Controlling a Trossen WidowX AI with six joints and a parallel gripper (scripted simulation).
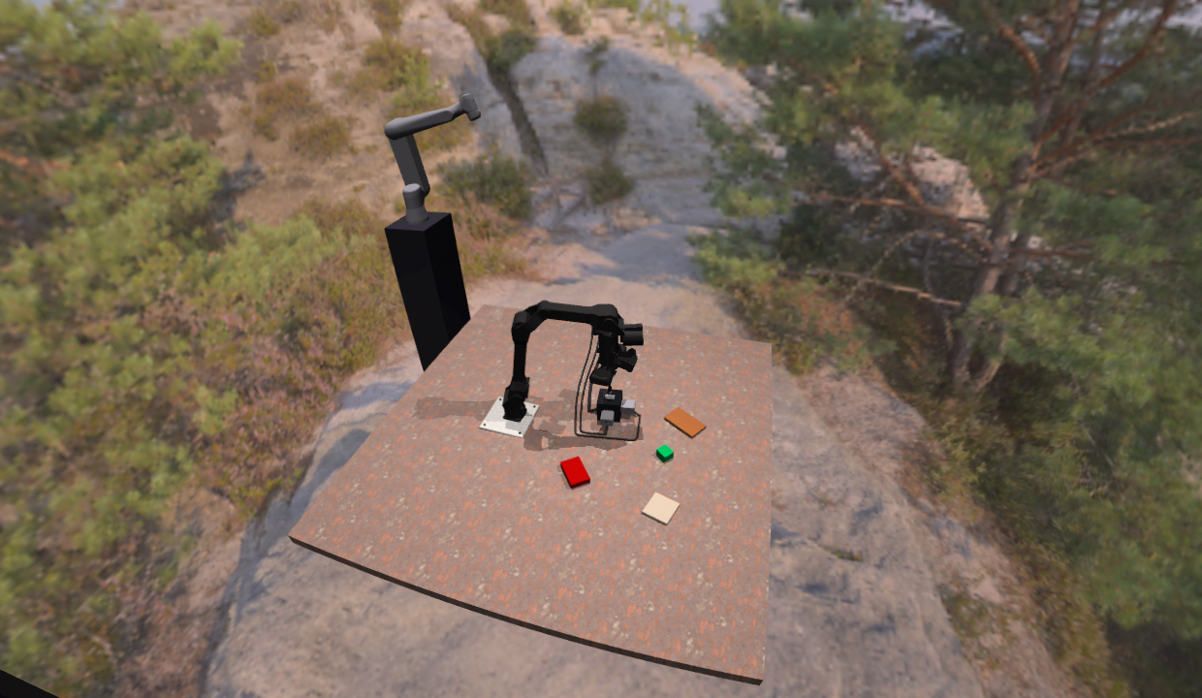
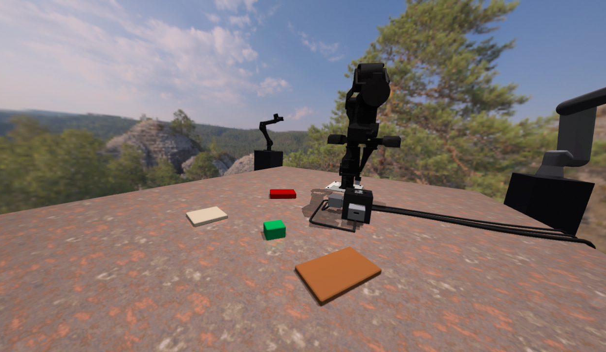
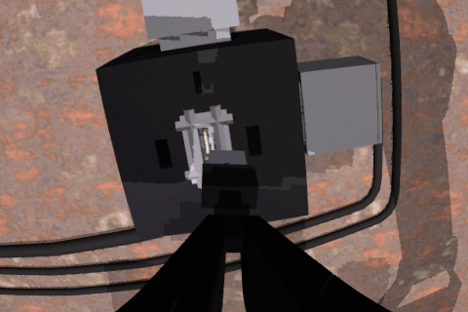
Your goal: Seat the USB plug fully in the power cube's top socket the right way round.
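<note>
Now: gripper tip 20 mm above the dark USB plug. From my gripper tip the other things lie so: USB socket 10 mm to the left, 70 mm below; then green cube 220 mm ahead, 130 mm to the right, 120 mm below; then brown plate 250 mm ahead, 20 mm to the left, 130 mm below.
</note>
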